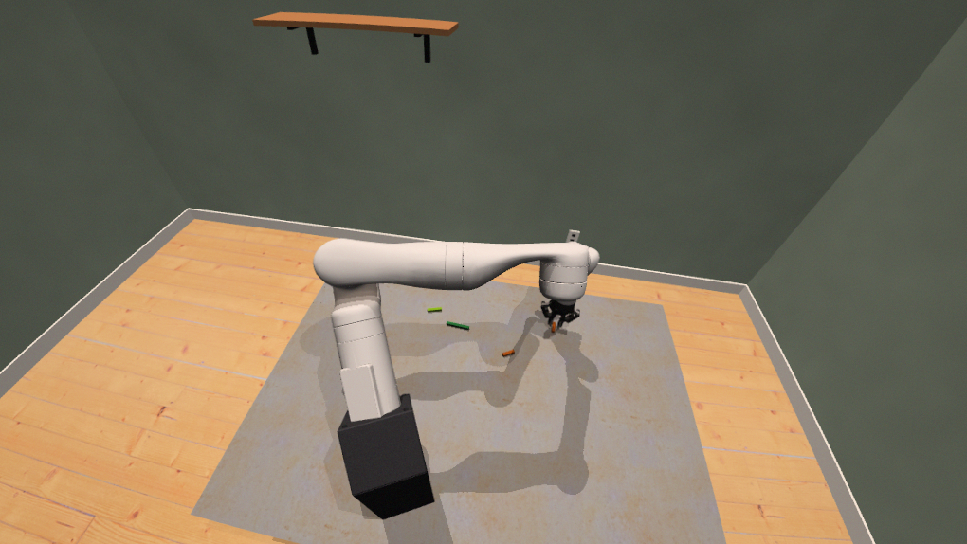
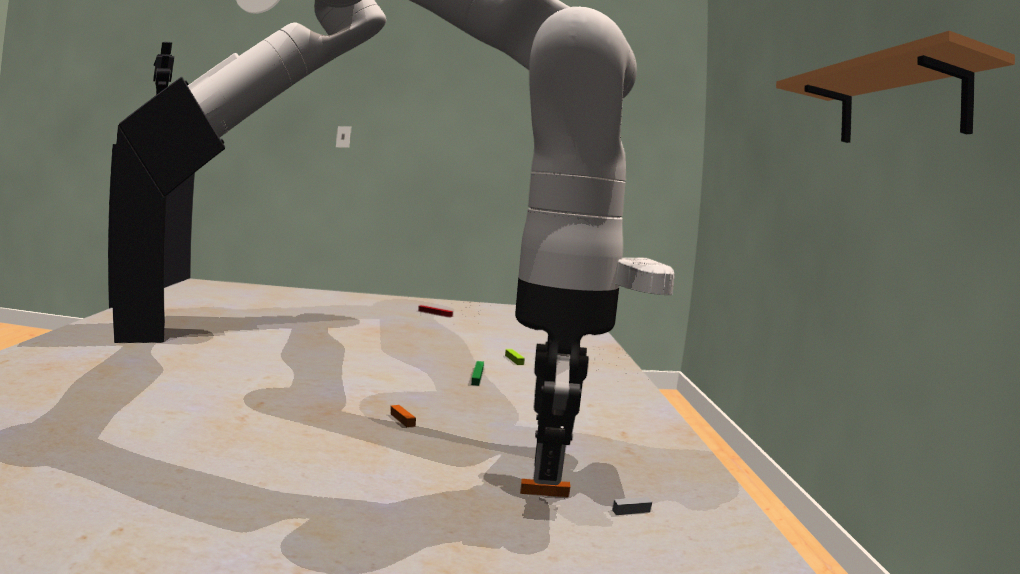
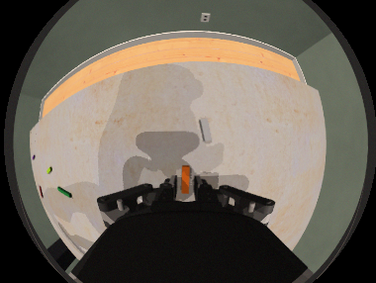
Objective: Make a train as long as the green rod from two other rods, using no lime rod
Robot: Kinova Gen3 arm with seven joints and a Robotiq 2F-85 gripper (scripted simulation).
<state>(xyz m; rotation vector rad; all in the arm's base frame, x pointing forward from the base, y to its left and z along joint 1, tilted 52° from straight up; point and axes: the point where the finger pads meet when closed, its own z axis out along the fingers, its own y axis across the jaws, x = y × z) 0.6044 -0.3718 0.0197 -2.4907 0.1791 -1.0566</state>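
My gripper is now 30 mm above the orange rod. From my hand the other things lie so: green rod (110 mm behind, 320 mm to the left, 30 mm below); then lime rod (70 mm behind, 420 mm to the left, 30 mm below); then grey rod (70 mm ahead, 20 mm to the right, 30 mm below).
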